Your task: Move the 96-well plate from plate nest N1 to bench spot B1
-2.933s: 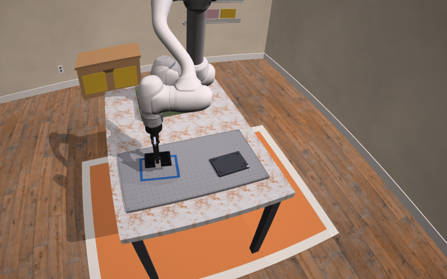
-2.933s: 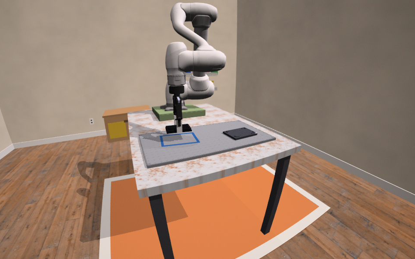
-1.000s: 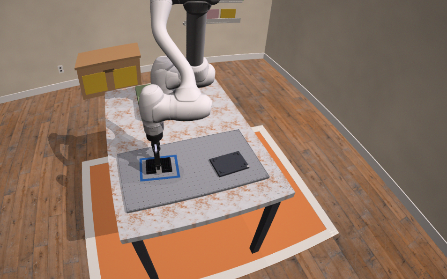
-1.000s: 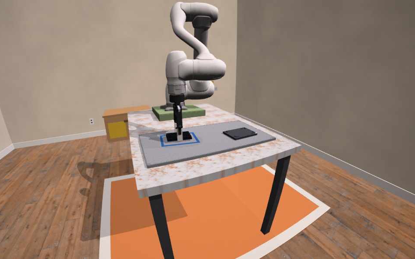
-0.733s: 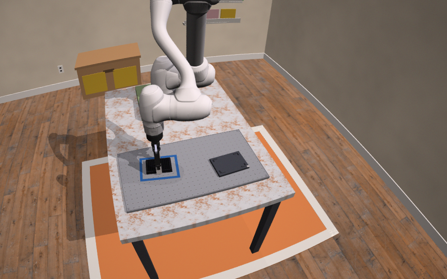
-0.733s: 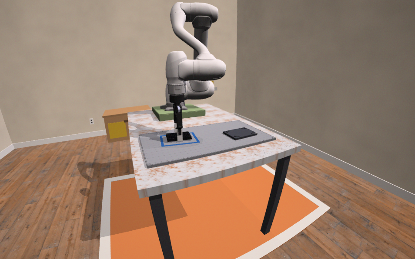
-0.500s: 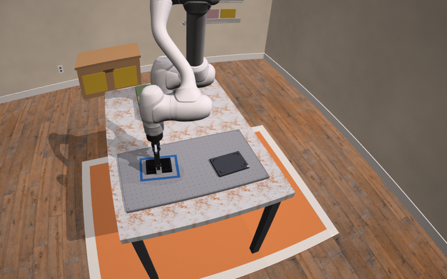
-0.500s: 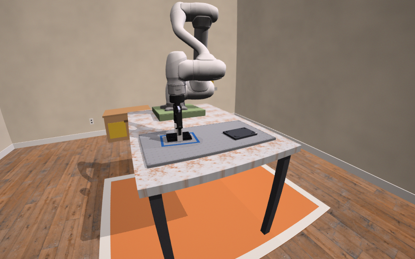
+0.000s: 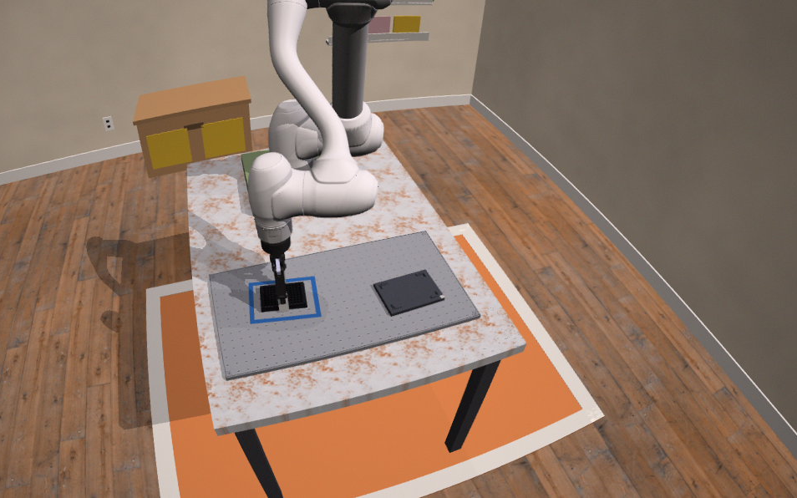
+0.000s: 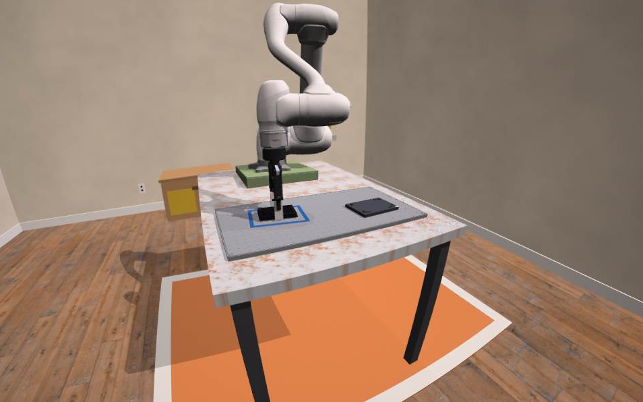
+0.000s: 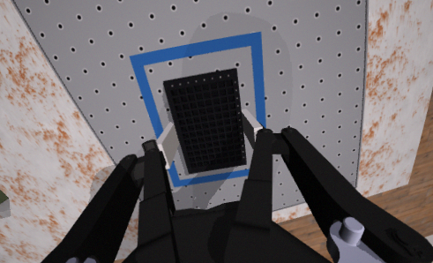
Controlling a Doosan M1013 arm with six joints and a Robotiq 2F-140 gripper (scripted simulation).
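Now: the black 96-well plate 20 mm below my hand. From my hand the other things lie so: dark plate nest 350 mm to the left, 30 mm below, 10 mm ahead.
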